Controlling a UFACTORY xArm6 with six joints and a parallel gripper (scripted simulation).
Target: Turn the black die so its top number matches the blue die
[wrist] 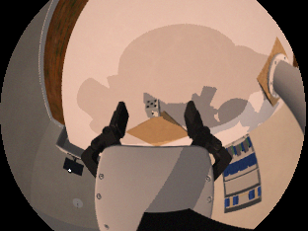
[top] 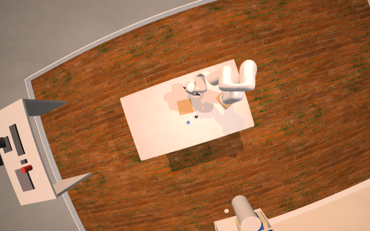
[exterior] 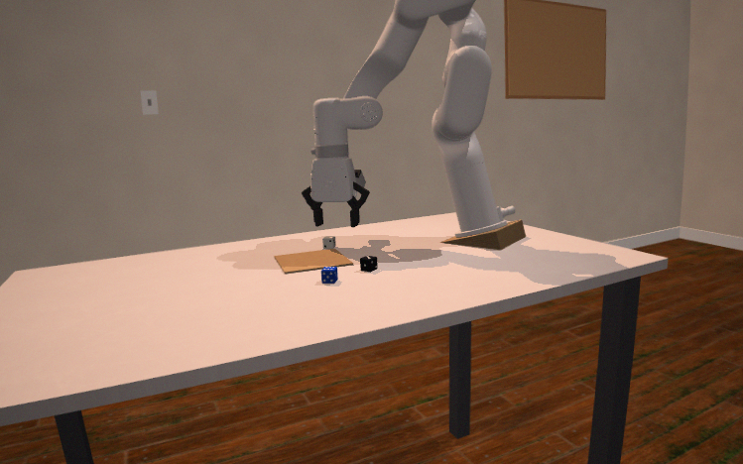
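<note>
Now: hand 4 cm above the white die, 3 cm short of it and 2 cm to the right of it. Also, from my hand: blue die 28 cm to the left, 10 cm ahead, 4 cm below; then mat 12 cm to the left, 9 cm ahead, 5 cm below; then black die 24 cm to the left, 4 cm below, 1 cm ahead.
</note>
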